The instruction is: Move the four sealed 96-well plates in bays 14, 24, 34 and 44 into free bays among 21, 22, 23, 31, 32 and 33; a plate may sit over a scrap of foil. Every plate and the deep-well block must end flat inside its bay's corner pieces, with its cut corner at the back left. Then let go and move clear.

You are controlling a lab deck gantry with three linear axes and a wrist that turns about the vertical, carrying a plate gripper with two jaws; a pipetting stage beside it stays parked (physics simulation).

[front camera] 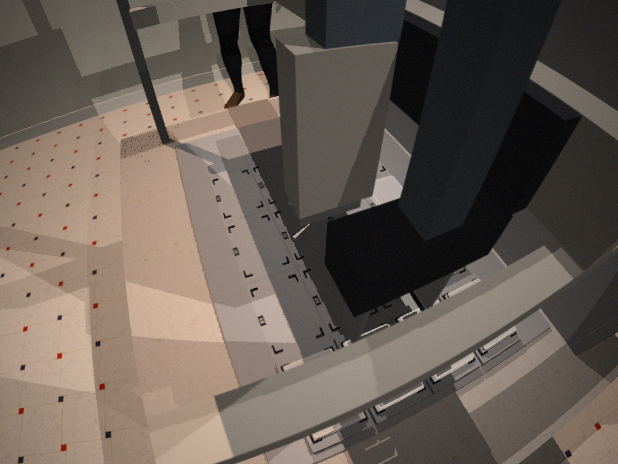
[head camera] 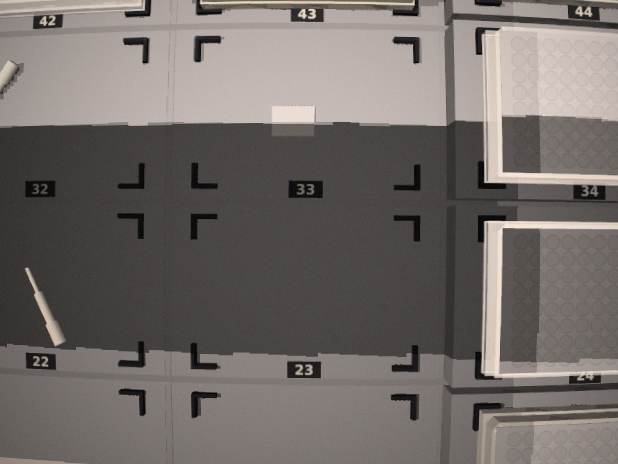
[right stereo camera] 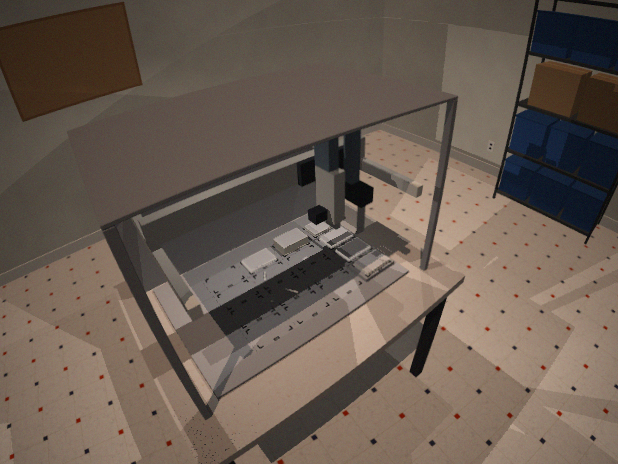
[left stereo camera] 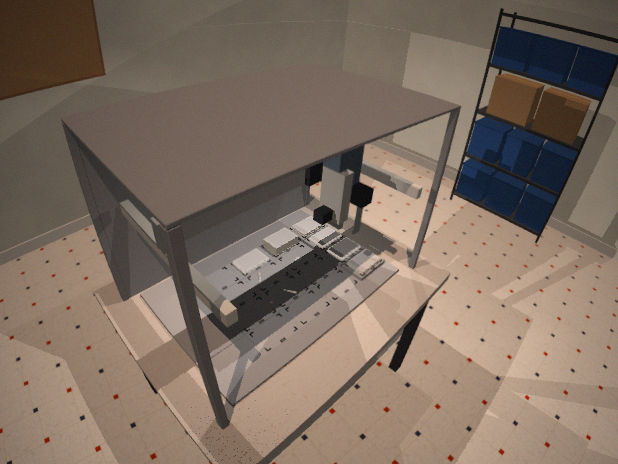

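Pixels of known places: gripper, between the fingertips: (front camera: 386, 317) (right stereo camera: 350, 226) (left stereo camera: 345, 226); robot's base, origin of its link: (front camera: 213, 181) (right stereo camera: 260, 347) (left stereo camera: 267, 350).
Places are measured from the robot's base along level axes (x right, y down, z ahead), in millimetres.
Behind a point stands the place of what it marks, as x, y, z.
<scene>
My gripper (front camera: 427, 300) (left stereo camera: 354, 228) {-140, -160, 525} (right stereo camera: 357, 229) {-140, -160, 525} hangs from its black body high over the right end of the deck, above and clear of the plates. One jaw shows; the other is hidden. It looks open, with no plate held. Sealed plates lie in bay 34 (head camera: 560, 105) {-255, -29, 530} (left stereo camera: 325, 236) {-253, -29, 553}, bay 24 (head camera: 560, 300) {-150, -29, 529} (left stereo camera: 345, 248) {-142, -29, 555}, bay 14 (head camera: 560, 442) {-72, -29, 533} (left stereo camera: 366, 265) {-16, -29, 535} and bay 44, whose plate (left stereo camera: 306, 225) {-364, -29, 548} is largely outside the head view. The deep-well block (head camera: 307, 4) {-321, -5, 392} (left stereo camera: 280, 241) {-346, -42, 373} (right stereo camera: 291, 241) {-339, -42, 379} stands in bay 43. A foil scrap (head camera: 293, 115) {-255, -1, 384} lies in bay 33.
Another plate (head camera: 75, 5) {-323, -7, 251} (left stereo camera: 250, 260) {-361, -14, 224} (right stereo camera: 258, 260) {-357, -15, 222} sits in bay 42. A pale stepped stick (head camera: 45, 310) {-137, -5, 235} lies in bay 22, another (head camera: 7, 75) {-281, -6, 207} in bay 32. The parked pipetting stage (front camera: 340, 130) (left stereo camera: 335, 197) (right stereo camera: 330, 197) stands beside the gripper.
</scene>
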